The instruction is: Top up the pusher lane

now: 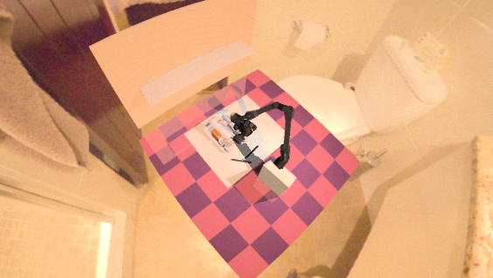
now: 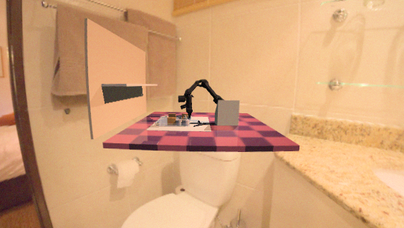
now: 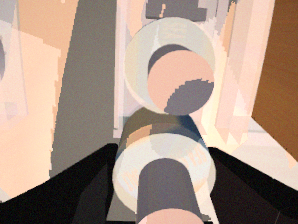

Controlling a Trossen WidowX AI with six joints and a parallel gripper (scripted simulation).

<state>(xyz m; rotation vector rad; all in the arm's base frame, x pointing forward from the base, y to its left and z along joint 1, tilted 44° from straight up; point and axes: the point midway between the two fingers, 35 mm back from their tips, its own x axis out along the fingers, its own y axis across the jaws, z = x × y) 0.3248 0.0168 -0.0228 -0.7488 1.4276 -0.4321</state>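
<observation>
The white mat is 70 mm ahead of my gripper tip and 50 mm below it. The rest, counted from my gripper tip: lane rack 160 mm ahead, 50 mm to the left, 30 mm below; then peach wall panel 640 mm ahead, 40 mm to the left, 350 mm above.
</observation>
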